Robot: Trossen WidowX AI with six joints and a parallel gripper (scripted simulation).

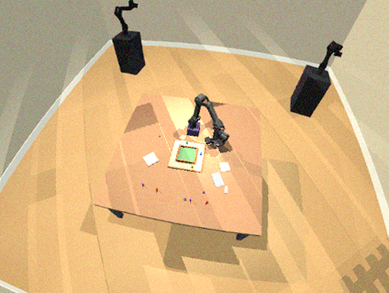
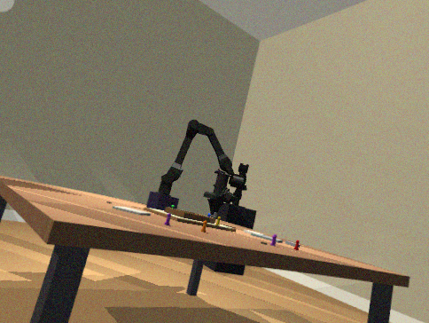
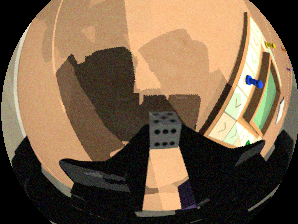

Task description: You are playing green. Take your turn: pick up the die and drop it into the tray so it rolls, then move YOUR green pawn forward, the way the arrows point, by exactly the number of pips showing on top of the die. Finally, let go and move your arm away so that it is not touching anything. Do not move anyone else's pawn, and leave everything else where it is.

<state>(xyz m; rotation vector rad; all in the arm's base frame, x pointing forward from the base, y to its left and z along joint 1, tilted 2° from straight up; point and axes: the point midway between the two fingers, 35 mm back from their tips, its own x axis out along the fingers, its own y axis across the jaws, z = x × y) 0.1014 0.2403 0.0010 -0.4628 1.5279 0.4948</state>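
My gripper tip is now 24 cm to the left of the green pawn, 6 cm short of it and 1 cm above it. From my gripper tip the other things lie so: blue pawn 13 cm ahead, 9 cm to the right, 1 cm below; white die right at my gripper tip; green tray 19 cm to the right, 17 cm ahead, 3 cm below.
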